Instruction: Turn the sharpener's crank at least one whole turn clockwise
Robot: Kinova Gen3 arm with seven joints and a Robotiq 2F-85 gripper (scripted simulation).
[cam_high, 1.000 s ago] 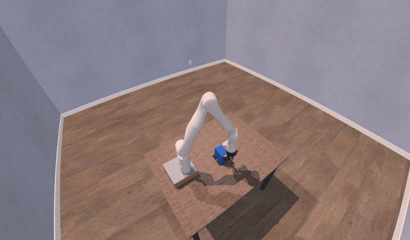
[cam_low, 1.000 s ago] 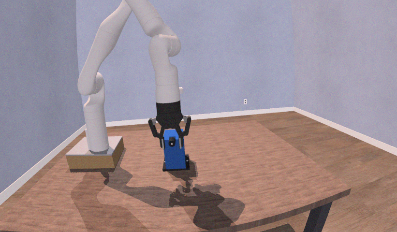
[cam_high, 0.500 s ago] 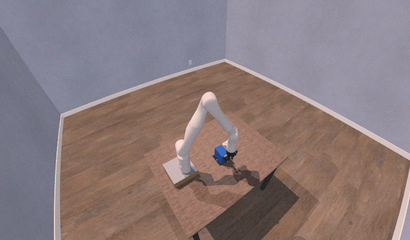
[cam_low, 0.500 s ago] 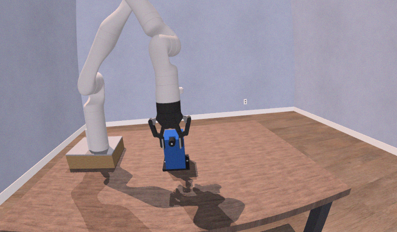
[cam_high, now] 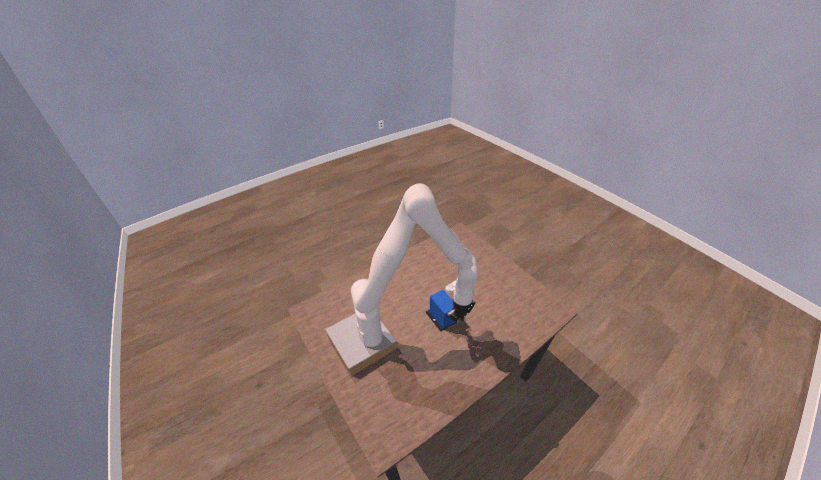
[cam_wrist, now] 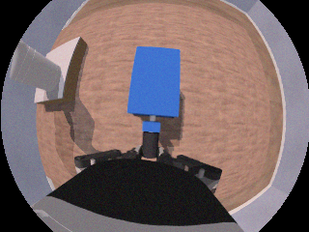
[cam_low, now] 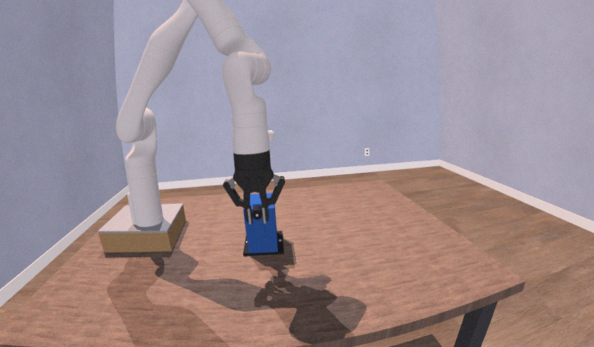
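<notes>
The crank knob lies 20 mm to the left of my hand. Round my hand: crank (20 mm to the left, 10 mm below).
</notes>
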